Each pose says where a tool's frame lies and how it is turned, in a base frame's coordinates. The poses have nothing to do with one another.
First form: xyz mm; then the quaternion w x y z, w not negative.
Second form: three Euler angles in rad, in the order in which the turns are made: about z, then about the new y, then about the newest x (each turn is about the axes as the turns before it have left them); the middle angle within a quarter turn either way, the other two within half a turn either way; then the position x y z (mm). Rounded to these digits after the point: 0 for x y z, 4 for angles.
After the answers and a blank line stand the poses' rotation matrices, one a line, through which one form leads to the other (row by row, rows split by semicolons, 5 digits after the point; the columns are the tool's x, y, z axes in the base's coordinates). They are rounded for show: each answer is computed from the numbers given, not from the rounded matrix.
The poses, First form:
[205 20 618 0.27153 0.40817 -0.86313 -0.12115]
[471 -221 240 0.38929 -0.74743 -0.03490 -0.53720]
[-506 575 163 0.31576 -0.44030 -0.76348 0.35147]
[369 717 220 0.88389 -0.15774 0.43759 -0.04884]
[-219 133 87 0.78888 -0.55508 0.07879 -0.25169]
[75 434 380 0.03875 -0.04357 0.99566 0.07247]
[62 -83 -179 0.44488 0.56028 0.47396 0.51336]
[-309 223 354 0.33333 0.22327 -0.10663 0.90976]
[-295 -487 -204 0.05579 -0.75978 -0.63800 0.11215]
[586 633 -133 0.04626 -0.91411 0.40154 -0.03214]
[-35 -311 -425 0.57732 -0.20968 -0.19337 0.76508]
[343 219 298 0.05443 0.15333 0.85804 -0.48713]
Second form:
[-2.1639 -0.3788 2.6595 205 20 618]
[-0.7164 -0.9795 -1.7873 471 -221 240]
[2.0033 -0.1735 -2.1676 -506 575 163]
[-0.3513 0.8605 -0.5157 369 717 220]
[-0.5127 -0.1557 -1.1854 -219 133 87]
[-3.0601 0.0836 2.9997 75 434 380]
[1.5469 -0.1541 1.6489 62 -83 -179]
[2.4523 -0.4976 -0.0514 -309 223 354]
[1.4085 0.0994 -2.9105 -295 -487 -204]
[-0.8290 -0.0216 -3.0310 586 633 -133]
[1.8200 0.0977 -0.5711 -35 -311 -425]
[2.9233 0.2452 -2.1359 343 219 298]

-0.51934 -0.63881 -0.56763; -0.77040 0.63744 -0.01252; 0.36983 0.43080 -0.82319
0.42040 0.47042 0.77587; -0.36608 -0.69447 0.61943; 0.83021 -0.54444 -0.11974
-0.41286 0.45036 -0.79166; 0.89428 0.36521 -0.25862; 0.17265 -0.81474 -0.55353
0.61226 -0.05171 0.78896; -0.22439 0.94547 0.23610; -0.75814 -0.32159 0.56727
0.86089 0.30964 0.40373; -0.48458 0.25708 0.83612; 0.15510 -0.91544 0.37136
-0.99320 -0.09238 0.07085; -0.08115 0.98570 0.14769; -0.08348 0.14094 -0.98649
0.02366 0.07433 0.99695; 0.98786 -0.15489 -0.01189; 0.15354 0.98513 -0.07709
-0.67808 -0.65412 0.33516; 0.55889 -0.75504 -0.34286; 0.47733 -0.04517 0.87756
0.16076 0.95697 -0.24161; 0.98199 -0.17969 -0.05833; -0.09923 -0.22788 -0.96862
0.67547 -0.73113 0.09591; -0.73707 -0.67325 0.05876; 0.02161 -0.11038 -0.99365
-0.24547 -0.80230 -0.54411; 0.96448 -0.25862 -0.05378; -0.09757 -0.53799 0.83729
-0.94705 0.31616 -0.05598; 0.21010 0.47839 -0.85264; -0.24279 -0.81926 -0.51948

